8 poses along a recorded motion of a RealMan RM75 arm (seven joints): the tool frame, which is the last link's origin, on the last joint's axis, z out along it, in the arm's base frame.
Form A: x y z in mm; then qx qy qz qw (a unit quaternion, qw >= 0).
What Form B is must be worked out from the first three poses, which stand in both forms.
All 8 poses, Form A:
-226 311 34 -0.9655 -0.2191 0.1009 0.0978
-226 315 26 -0.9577 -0.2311 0.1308 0.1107
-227 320 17 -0.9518 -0.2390 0.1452 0.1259
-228 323 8 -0.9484 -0.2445 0.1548 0.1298
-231 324 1 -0.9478 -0.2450 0.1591 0.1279
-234 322 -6 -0.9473 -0.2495 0.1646 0.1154
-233 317 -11 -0.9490 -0.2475 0.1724 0.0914
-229 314 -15 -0.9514 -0.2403 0.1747 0.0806
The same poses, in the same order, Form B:
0.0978 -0.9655 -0.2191 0.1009 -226 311 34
0.1107 -0.9577 -0.2311 0.1308 -226 315 26
0.1259 -0.9518 -0.2390 0.1452 -227 320 17
0.1298 -0.9484 -0.2445 0.1548 -228 323 8
0.1279 -0.9478 -0.2450 0.1591 -231 324 1
0.1154 -0.9473 -0.2495 0.1646 -234 322 -6
0.0914 -0.9490 -0.2475 0.1724 -233 317 -11
0.0806 -0.9514 -0.2403 0.1747 -229 314 -15

